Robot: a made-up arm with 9 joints. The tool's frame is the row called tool.
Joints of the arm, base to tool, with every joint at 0 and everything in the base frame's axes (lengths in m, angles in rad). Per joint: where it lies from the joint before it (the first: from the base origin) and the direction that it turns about. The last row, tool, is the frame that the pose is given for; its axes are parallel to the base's.
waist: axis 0 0 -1 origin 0 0 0.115
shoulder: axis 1 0 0 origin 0.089 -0.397 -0.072
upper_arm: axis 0 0 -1 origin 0.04 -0.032 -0.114
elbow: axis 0 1 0 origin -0.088 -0.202 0.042
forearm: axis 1 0 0 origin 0.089 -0.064 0.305
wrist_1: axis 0 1 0 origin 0.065 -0.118 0.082
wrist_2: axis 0 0 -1 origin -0.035 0.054 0.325
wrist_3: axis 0 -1 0 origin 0.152 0.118 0.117
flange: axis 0 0 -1 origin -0.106 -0.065 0.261
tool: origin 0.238 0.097 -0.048
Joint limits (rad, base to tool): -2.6..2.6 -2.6..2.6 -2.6..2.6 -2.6..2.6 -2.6..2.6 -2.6..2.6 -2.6..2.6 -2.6..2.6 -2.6..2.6
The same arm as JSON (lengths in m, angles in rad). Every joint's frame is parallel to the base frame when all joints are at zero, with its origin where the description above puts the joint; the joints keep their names.
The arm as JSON. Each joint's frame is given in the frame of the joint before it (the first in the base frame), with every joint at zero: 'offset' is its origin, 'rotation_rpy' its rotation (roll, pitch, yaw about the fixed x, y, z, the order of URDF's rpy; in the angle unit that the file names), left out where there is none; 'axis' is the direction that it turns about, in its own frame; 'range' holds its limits. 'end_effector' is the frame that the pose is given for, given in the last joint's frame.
{"length_unit": "m", "angle_unit": "rad", "chain": [
  {"id": "waist", "offset": [0.0, 0.0, 0.115], "axis": "-z", "range": [-2.6, 2.6]},
  {"id": "shoulder", "offset": [0.089, -0.397, -0.072], "axis": "+x", "range": [-2.6, 2.6]},
  {"id": "upper_arm", "offset": [0.04, -0.032, -0.114], "axis": "-z", "range": [-2.6, 2.6]},
  {"id": "elbow", "offset": [-0.088, -0.202, 0.042], "axis": "+y", "range": [-2.6, 2.6]},
  {"id": "forearm", "offset": [0.089, -0.064, 0.305], "axis": "+x", "range": [-2.6, 2.6]},
  {"id": "wrist_1", "offset": [0.065, -0.118, 0.082], "axis": "+y", "range": [-2.6, 2.6]},
  {"id": "wrist_2", "offset": [-0.035, 0.054, 0.325], "axis": "-z", "range": [-2.6, 2.6]},
  {"id": "wrist_3", "offset": [0.152, 0.118, 0.117], "axis": "-y", "range": [-2.6, 2.6]},
  {"id": "flange", "offset": [-0.106, -0.065, 0.261], "axis": "-z", "range": [-2.6, 2.6]}
], "end_effector": {"offset": [0.238, 0.097, -0.048]}}

